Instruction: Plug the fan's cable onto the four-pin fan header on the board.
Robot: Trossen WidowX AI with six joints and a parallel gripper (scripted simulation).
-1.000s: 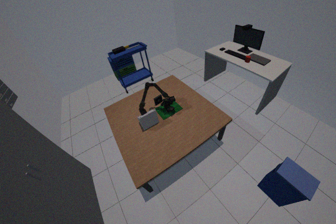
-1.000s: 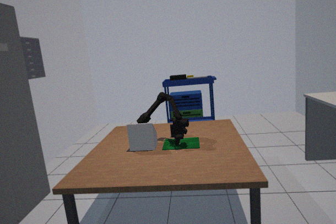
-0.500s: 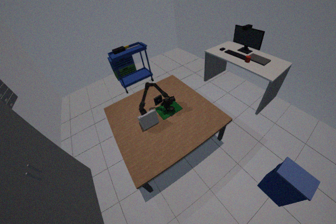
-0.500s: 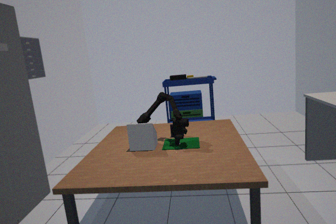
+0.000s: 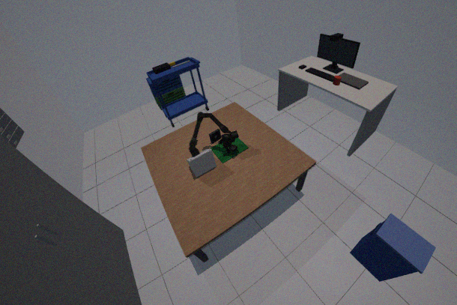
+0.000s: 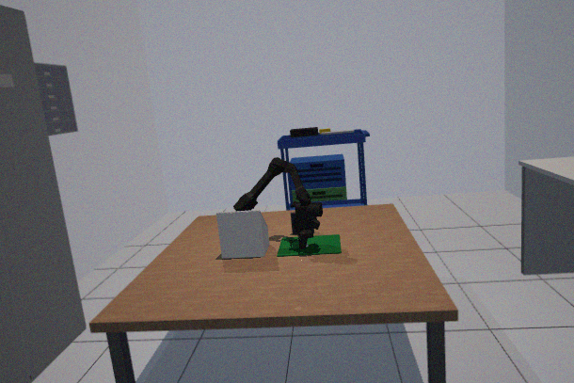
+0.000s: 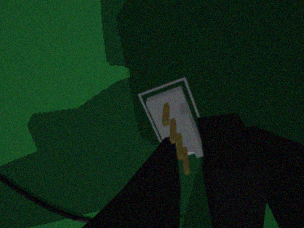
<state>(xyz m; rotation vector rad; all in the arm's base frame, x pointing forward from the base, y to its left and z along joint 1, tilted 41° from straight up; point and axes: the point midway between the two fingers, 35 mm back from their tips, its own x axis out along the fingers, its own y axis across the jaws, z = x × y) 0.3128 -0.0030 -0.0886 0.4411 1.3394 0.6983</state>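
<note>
Right now my gripper tip is 1 cm to the left of the fan plug, 1 cm below it and 1 cm past it. Round my gripper tip: green board (4 cm to the left, 3 cm below, 3 cm ahead); black fan (21 cm to the left, 4 cm above); four-pin fan header (2 cm below, 1 cm to the left).
</note>
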